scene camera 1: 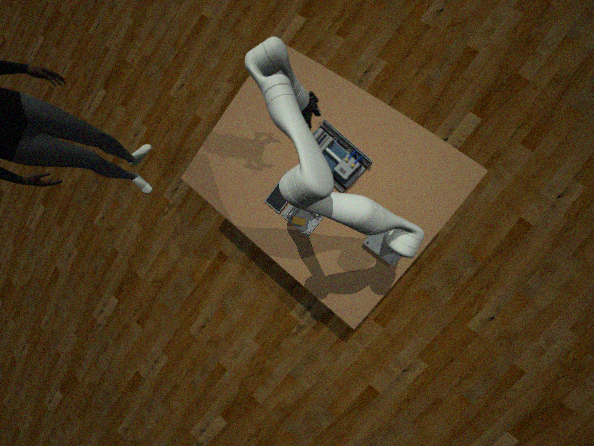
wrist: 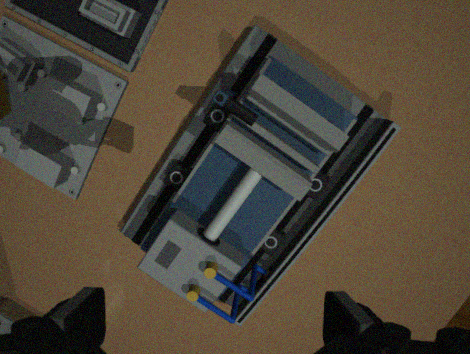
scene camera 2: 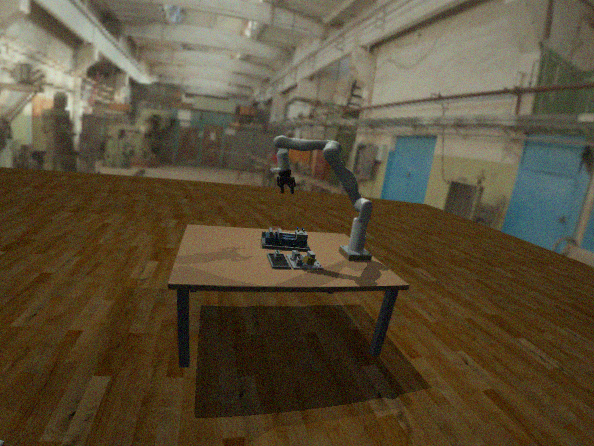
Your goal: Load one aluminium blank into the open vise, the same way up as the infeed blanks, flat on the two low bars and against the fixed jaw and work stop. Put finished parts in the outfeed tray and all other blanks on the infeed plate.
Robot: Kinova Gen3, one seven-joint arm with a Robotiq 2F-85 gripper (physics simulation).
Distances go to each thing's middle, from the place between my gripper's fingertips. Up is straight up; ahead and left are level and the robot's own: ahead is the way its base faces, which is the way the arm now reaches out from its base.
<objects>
Right now my hand is 330 mm above the dark outfeed tray [wrist: 115,48], 260 mm to the right of it and 110 mm short of it. The rest, counted from my hand: grey infeed plate [wrist: 36,120] (330 mm below, 280 mm to the left, 40 mm behind).
</objects>
